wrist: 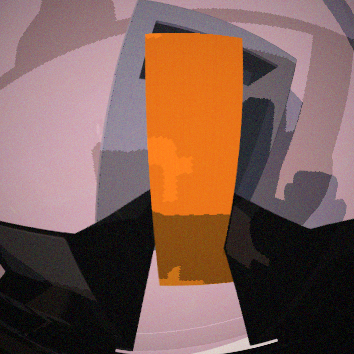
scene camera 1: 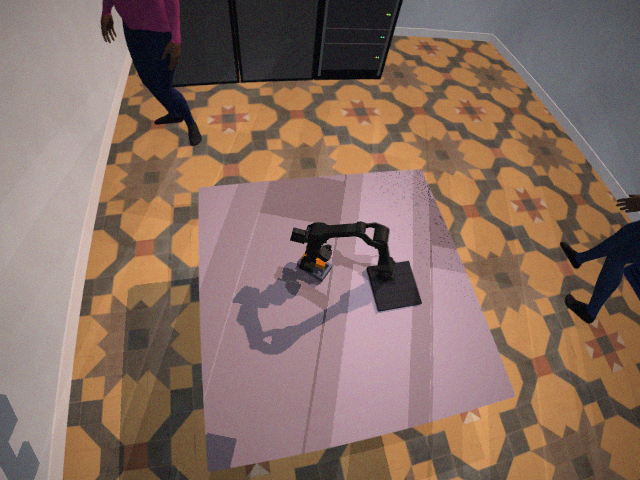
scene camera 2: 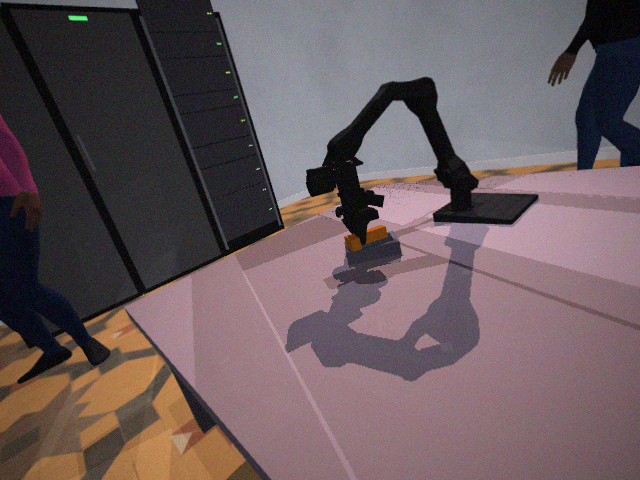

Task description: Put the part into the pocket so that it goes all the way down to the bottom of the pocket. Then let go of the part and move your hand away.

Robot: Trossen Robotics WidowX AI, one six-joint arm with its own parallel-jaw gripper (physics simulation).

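Pixels of known places: gripper, fingertip midpoint: [wrist: 186, 195] [scene camera 1: 310, 261] [scene camera 2: 361, 243]; arm's base, origin of the base link: [scene camera 1: 384, 275] [scene camera 2: 461, 207].
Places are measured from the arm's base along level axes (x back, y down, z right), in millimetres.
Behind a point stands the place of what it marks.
The orange part [scene camera 1: 320, 262] {x -273, y -42, z 145 mm} [scene camera 2: 376, 234] {x -286, y -30, z 139 mm} [wrist: 195, 125] {x -276, y -42, z 151 mm} is a long bar, held between the black fingertips of my gripper [scene camera 1: 314, 258] {x -309, y -14, z 176 mm} [scene camera 2: 363, 239] {x -309, y -14, z 176 mm} [wrist: 186, 195] {x -309, y -14, z 176 mm}. The grey-blue block [scene camera 1: 324, 273] {x -268, y -13, z 100 mm} [scene camera 2: 376, 253] {x -325, y 7, z 128 mm} [wrist: 124, 110] {x -256, y -12, z 169 mm} with the pocket [wrist: 257, 130] {x -307, y -10, z 124 mm} is directly below it. In scene camera 2 the part stands up above the block's rim. In the wrist view the part covers much of the pocket, and the block is turned relative to it. Dark pocket shows past its far end and along its right side. The part's underside and its depth are hidden.
The block stands on a pinkish table [scene camera 1: 361, 361] {x -261, y 24, z -315 mm} [scene camera 2: 516, 387] {x -643, y 24, z -219 mm}. The arm's black base plate [scene camera 1: 397, 295] {x 19, y 7, z -109 mm} [scene camera 2: 491, 209] {x -21, y 6, z -85 mm} is to the right of the block. Dark cabinets [scene camera 1: 276, 41] [scene camera 2: 82, 129] and two people stand beyond the table.
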